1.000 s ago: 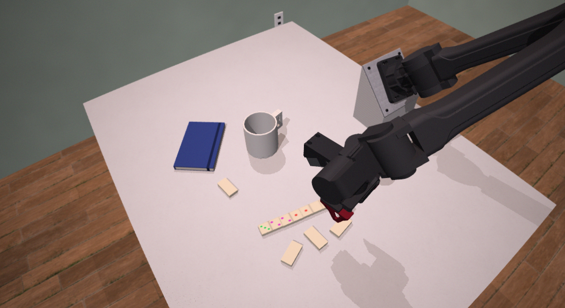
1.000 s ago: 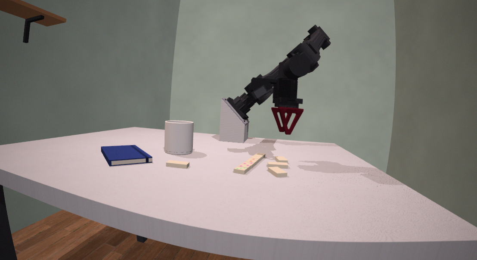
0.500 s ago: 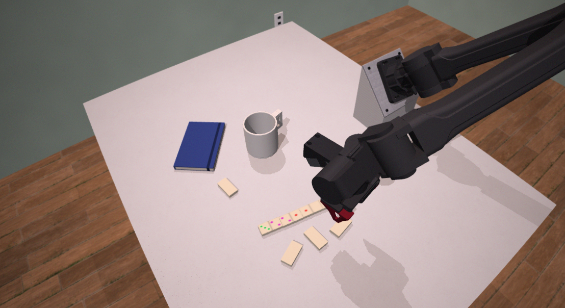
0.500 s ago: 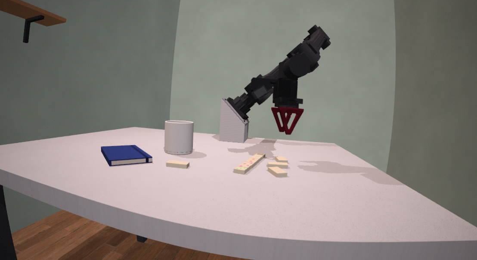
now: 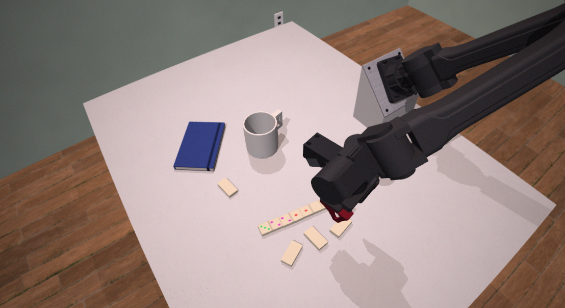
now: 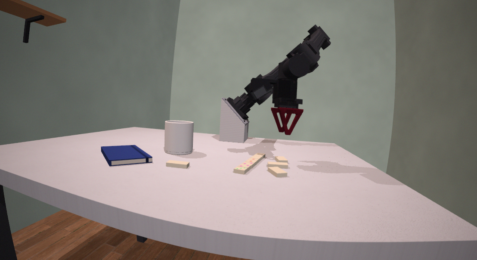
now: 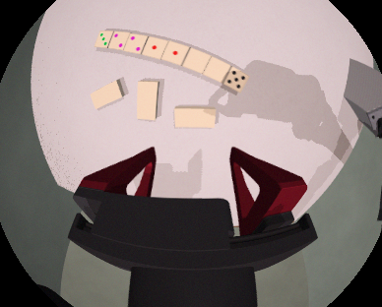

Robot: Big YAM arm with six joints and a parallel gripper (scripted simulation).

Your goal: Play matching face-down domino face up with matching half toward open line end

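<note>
Right now the domino is 9 cm below my hand. From my hand the other things lie so: white mug: 32 cm to the right, 5 cm below, 3 cm ahead; blue notebook: 42 cm to the right, 18 cm ahead, 8 cm below.
</note>
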